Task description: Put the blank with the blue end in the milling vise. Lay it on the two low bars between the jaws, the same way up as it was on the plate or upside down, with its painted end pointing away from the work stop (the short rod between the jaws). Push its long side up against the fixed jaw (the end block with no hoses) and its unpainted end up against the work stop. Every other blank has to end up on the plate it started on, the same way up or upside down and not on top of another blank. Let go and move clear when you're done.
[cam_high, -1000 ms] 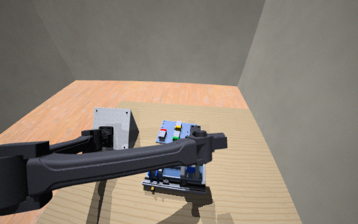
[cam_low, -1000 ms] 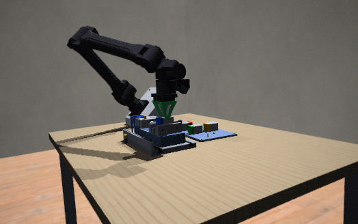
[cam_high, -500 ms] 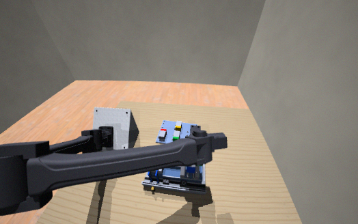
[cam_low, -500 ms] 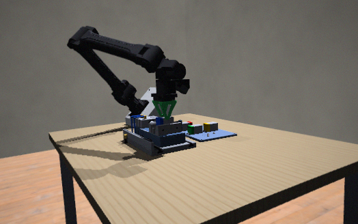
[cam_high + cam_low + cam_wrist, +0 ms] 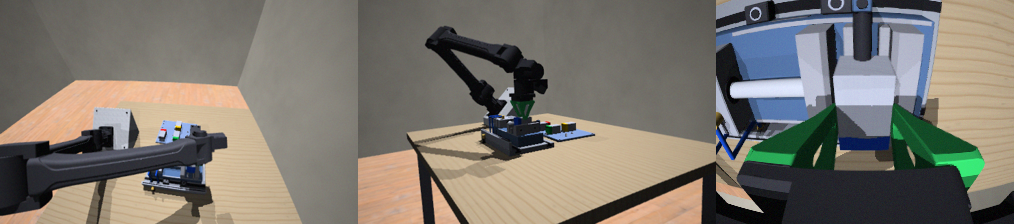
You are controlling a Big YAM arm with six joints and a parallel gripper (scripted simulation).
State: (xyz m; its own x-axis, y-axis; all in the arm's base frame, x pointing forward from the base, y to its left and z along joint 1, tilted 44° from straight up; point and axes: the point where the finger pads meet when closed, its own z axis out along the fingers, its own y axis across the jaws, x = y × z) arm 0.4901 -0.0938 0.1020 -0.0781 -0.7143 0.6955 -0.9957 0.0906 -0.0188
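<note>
Right now the blue-ended blank is 20 mm below my hand. Round my hand: dark work stop rod 50 mm to the left, 30 mm below; then green-ended blank 210 mm to the left, 90 mm below, 80 mm behind; then vise 80 mm below, 70 mm behind, 10 mm to the left.
</note>
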